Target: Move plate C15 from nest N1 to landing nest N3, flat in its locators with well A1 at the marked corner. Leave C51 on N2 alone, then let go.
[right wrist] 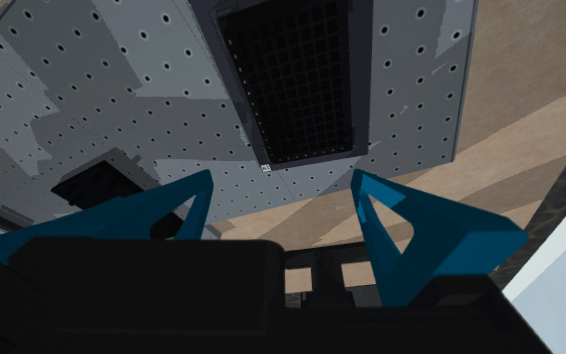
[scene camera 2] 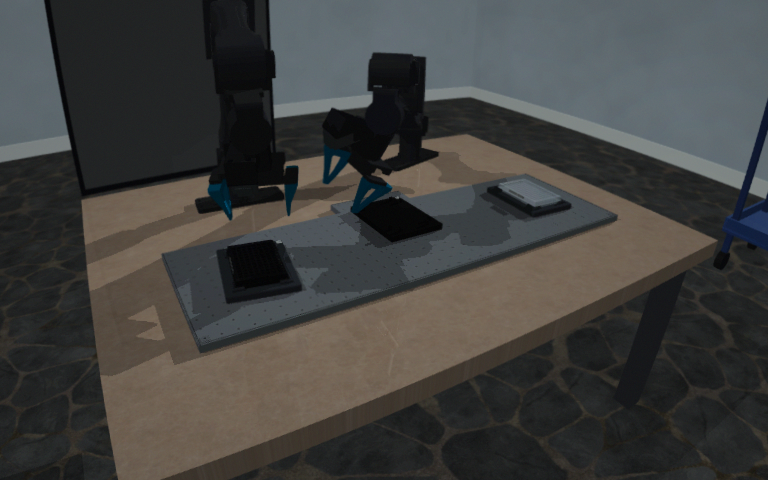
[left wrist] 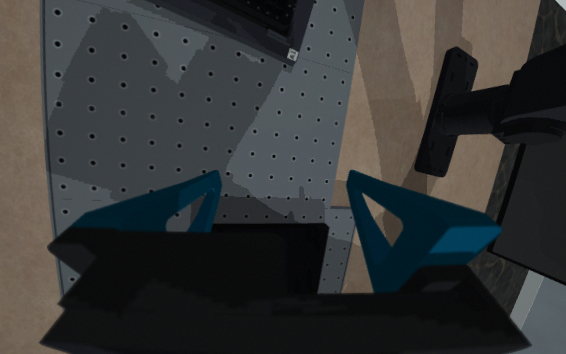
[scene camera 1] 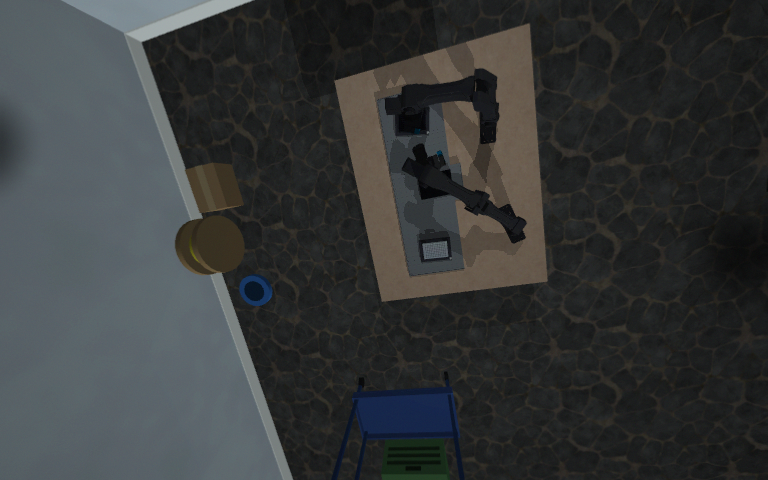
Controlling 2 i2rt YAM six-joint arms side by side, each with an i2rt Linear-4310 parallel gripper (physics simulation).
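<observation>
A black welled plate [scene camera 2: 257, 263] [right wrist: 295, 85] lies flat in a dark nest, its A1 mark [left wrist: 292, 54] [right wrist: 265, 168] at a corner. A white plate [scene camera 1: 435, 249] [scene camera 2: 529, 192] lies in another dark nest at the right in scene camera 2. Between them is a black nest [scene camera 2: 402, 219] [right wrist: 95, 182] with no wells visible. No C15, C51 or N labels are readable. My left gripper [scene camera 2: 340, 196] [left wrist: 283, 177] is open and empty, tilted above the middle nest's back left corner. My right gripper [scene camera 2: 259, 216] [right wrist: 282, 177] is open and empty, above and behind the black plate.
The nests stand on a grey perforated board [scene camera 2: 339, 266] [left wrist: 150, 120] on a wooden table [scene camera 2: 396, 362]. My two arms stand behind the board in scene camera 2, their grippers near each other. A blue cart [scene camera 1: 404, 416] [scene camera 2: 753, 223] stands on the floor away from the table.
</observation>
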